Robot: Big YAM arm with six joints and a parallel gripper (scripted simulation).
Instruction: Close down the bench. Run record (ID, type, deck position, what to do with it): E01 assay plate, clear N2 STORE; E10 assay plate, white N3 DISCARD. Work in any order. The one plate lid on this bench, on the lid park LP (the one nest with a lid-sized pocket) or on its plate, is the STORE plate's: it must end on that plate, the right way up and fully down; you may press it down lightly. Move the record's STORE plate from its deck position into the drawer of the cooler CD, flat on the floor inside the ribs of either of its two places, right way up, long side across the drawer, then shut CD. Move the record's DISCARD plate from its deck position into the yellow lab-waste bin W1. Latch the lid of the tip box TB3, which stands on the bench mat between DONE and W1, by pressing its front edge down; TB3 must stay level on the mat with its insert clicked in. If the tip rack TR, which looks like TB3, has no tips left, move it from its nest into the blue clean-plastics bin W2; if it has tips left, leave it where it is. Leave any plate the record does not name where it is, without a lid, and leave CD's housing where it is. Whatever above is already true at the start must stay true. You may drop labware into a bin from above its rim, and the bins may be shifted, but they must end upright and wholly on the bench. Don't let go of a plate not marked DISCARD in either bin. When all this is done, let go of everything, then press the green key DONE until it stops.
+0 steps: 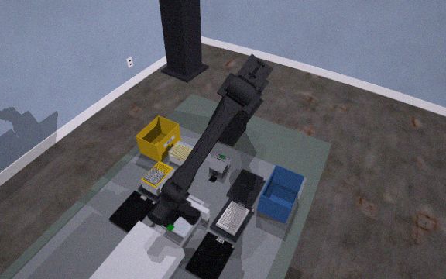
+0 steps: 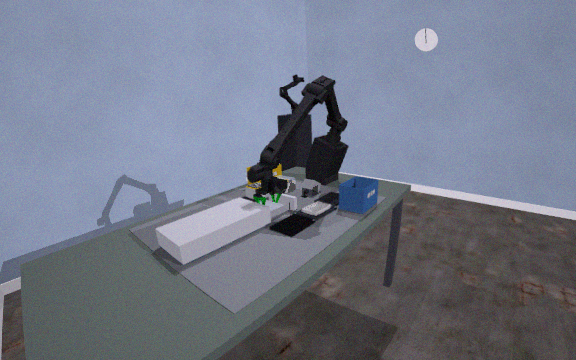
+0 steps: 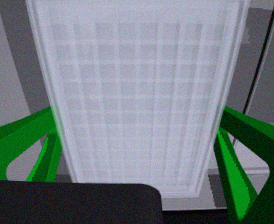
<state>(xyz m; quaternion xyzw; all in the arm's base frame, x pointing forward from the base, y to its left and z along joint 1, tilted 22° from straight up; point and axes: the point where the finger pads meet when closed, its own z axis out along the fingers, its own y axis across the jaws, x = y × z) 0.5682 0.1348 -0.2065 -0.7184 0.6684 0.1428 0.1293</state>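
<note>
My hand is 4 cm short of the cooler drawer. Also, from my hand: white cooler CD (17 cm ahead, 1 cm to the left); then plate lid (right at my hand); then clear plate (right at my hand).
</note>
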